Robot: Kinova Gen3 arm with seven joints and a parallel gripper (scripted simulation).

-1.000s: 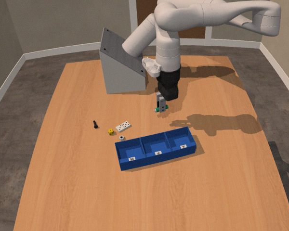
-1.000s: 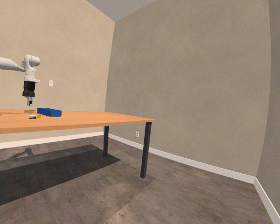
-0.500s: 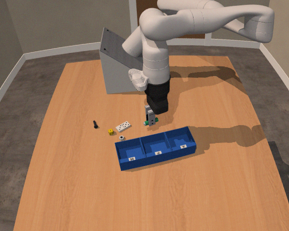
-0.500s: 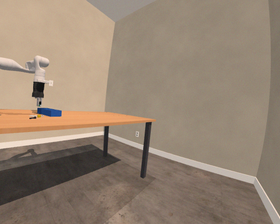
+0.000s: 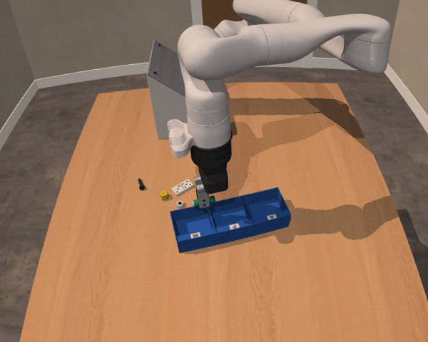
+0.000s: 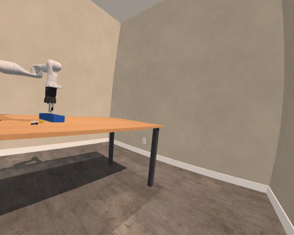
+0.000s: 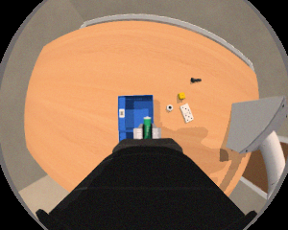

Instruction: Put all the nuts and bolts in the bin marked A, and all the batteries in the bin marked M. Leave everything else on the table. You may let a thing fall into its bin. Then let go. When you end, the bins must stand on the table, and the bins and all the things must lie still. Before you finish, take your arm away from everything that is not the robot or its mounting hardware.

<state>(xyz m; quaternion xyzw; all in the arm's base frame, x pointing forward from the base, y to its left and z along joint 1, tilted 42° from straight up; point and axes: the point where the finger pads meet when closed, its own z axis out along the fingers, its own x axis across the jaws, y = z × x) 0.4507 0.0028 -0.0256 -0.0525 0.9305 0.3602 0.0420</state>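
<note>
Now: the silver nut 80 mm below my hand, 60 mm behind it and 50 mm to the right of it. Also, from my hand: green battery: 10 mm below; then blue three-compartment bin: 60 mm below, 50 mm to the left, 20 mm ahead; then white domino: 110 mm behind, 80 mm below, 50 mm to the right.
</note>
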